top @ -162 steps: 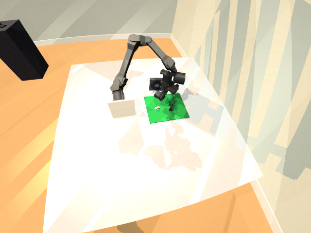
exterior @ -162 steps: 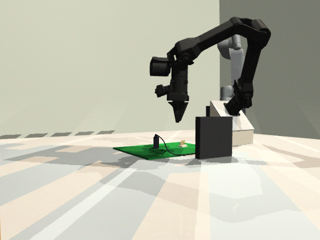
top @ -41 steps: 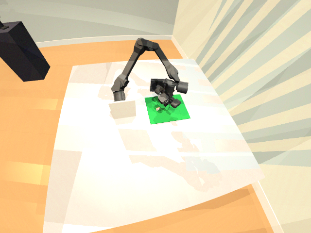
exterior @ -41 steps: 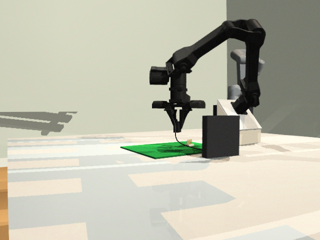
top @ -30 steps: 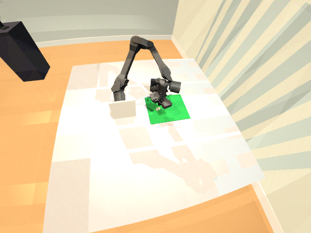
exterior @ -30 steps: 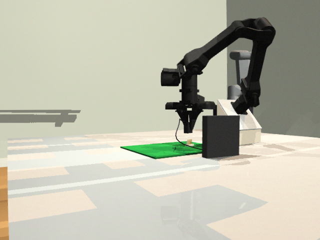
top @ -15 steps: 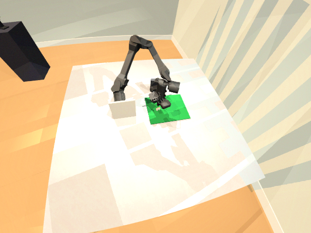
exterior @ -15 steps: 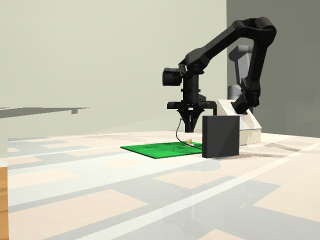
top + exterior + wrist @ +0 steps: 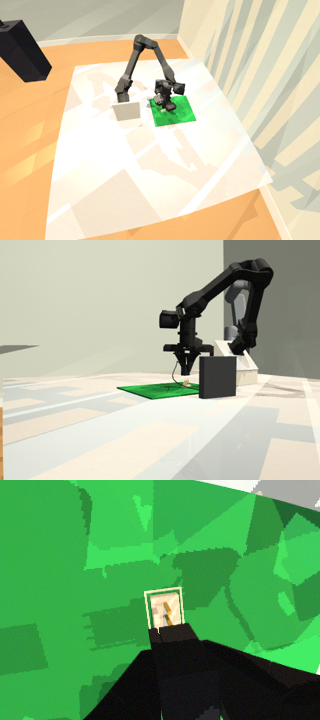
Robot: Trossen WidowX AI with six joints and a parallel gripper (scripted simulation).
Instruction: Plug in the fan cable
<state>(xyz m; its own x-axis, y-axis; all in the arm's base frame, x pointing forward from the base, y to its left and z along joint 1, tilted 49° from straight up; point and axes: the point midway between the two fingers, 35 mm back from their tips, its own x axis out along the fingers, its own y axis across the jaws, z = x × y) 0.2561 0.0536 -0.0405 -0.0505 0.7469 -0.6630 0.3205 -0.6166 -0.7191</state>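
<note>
Right now my gripper tip is 6 cm above the four-pin header. Round my gripper tip: black fan: 3 cm ahead, 19 cm to the left; then black plug: 1 cm ahead, 1 cm above.
</note>
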